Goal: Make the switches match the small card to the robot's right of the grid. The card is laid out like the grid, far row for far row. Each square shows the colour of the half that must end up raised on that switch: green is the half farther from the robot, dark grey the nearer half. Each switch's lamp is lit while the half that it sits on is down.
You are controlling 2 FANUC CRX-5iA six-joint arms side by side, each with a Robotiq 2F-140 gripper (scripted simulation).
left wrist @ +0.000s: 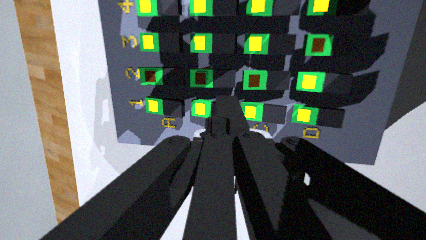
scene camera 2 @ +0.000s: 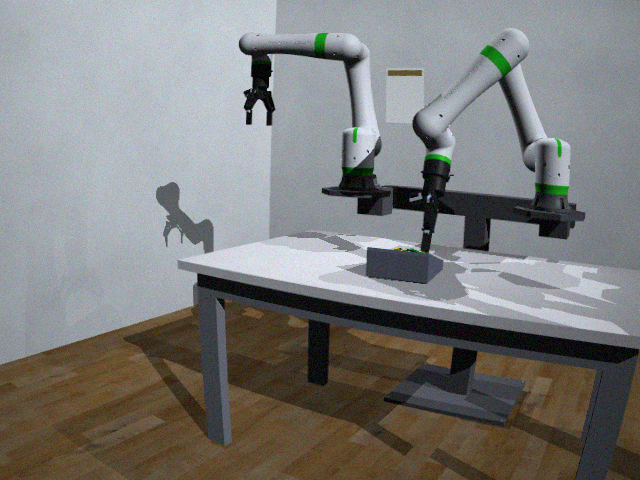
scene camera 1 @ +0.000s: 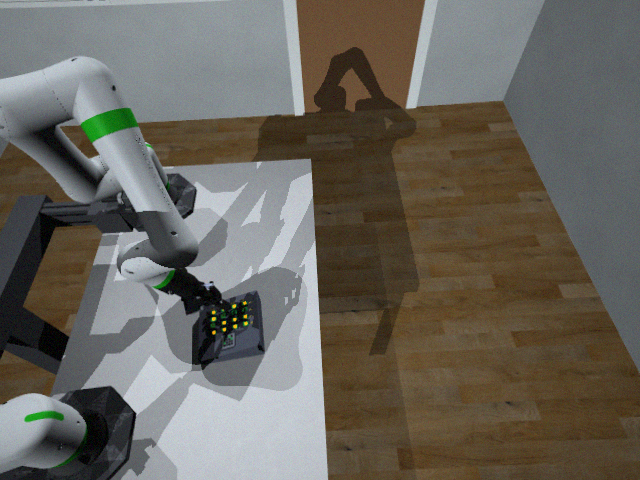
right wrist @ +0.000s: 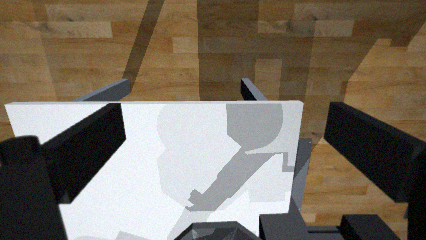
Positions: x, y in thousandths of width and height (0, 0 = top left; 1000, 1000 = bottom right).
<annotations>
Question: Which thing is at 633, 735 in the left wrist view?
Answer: My left gripper.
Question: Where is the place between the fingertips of my left gripper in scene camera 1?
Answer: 357, 641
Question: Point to a switch A2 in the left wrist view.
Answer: At 349, 315
</annotations>
